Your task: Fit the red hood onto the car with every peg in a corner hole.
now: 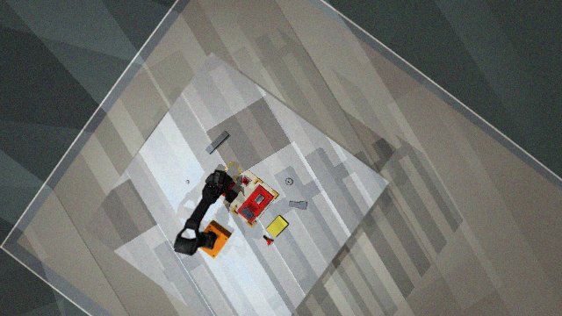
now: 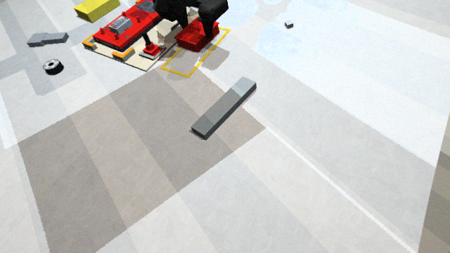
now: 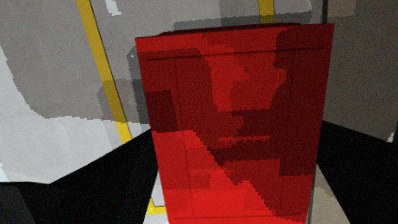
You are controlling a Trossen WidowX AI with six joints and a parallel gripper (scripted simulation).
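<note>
Now: gripper tip 21 cm to the left of the grey engine block, 3 cm short of it and 1 cm below it. Round my gripper tip: small grey cube: 21 cm to the left, 9 cm behind, 1 cm below; then small base: 9 cm to the right, 8 cm ahead, 2 cm above; then red hood: right at my gripper tip.
</note>
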